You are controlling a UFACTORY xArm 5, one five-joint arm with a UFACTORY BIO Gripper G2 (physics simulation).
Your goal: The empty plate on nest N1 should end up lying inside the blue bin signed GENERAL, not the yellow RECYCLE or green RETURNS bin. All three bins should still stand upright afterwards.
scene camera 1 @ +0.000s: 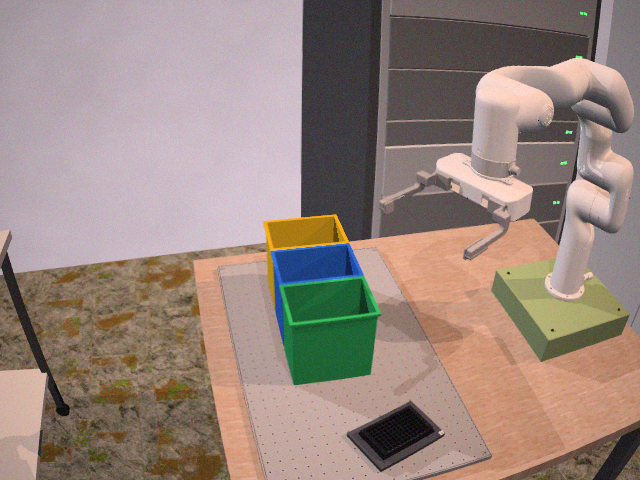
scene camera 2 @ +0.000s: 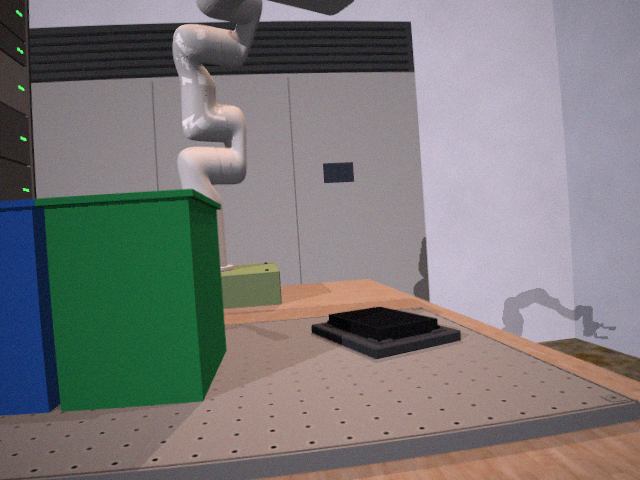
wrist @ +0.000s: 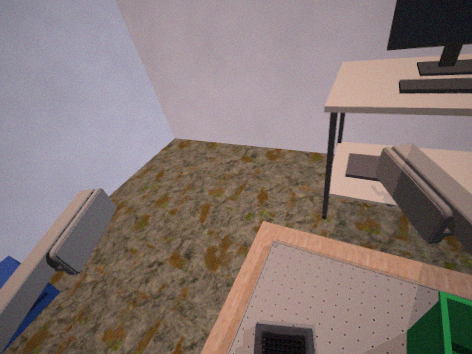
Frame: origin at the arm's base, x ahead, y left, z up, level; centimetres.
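Where they show: hand, its tool point: [scene camera 1: 432, 225] [wrist: 232, 210]; arm's base, origin of its link: [scene camera 1: 564, 287].
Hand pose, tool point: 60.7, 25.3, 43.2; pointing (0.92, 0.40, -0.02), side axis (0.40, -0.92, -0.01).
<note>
Things, the pixels of their top centre, and the offset from my tool point, as dx, dy, dz. "spot": a spot on its surface instead. Level surfaces: height alone.
- black plate, centre of its top: [scene camera 2: 379, 316] [scene camera 1: 397, 429] -0.1, +0.2, -46.6
- dark grey nest, a spot on its surface: [scene camera 2: 413, 343] spot: +8.0, +1.4, -48.4
- blue bin, centre of its top: [scene camera 2: 18, 210] [scene camera 1: 315, 263] +5.6, -38.8, -31.3
- yellow bin, centre of its top: [scene camera 1: 304, 231] +4.6, -51.8, -31.3
- green bin, centre of its top: [scene camera 2: 145, 202] [scene camera 1: 329, 299] +6.6, -25.8, -31.3
- perforated board, height of its surface: dz -49.2
- wooden table, height of its surface: dz -50.5
The black plate [scene camera 1: 397, 429] [scene camera 2: 381, 322] [wrist: 284, 345] lies flat on the dark grey nest [scene camera 1: 385, 461] [scene camera 2: 413, 343], near one end of the perforated board. The wrist view cuts it off at the bottom. The blue bin [scene camera 1: 316, 262] [scene camera 2: 20, 310] stands upright between the yellow bin [scene camera 1: 299, 234] and the green bin [scene camera 1: 330, 351] [scene camera 2: 124, 304] [wrist: 425, 325], both upright. No bin signs can be read. My gripper [scene camera 1: 426, 230] [wrist: 250, 215] is open and empty, high above the table on the arm's side of the bins, well away from the plate. Its fingers do not show in scene camera 2.
The perforated board [scene camera 1: 273, 413] [scene camera 2: 310, 408] [wrist: 340, 295] lies on the wooden table [scene camera 1: 516, 408]. The arm stands on a green base block [scene camera 1: 584, 335] [scene camera 2: 250, 289]. A desk [wrist: 370, 90] with a monitor stands beyond the table. A dark rack [scene camera 1: 480, 98] stands behind.
</note>
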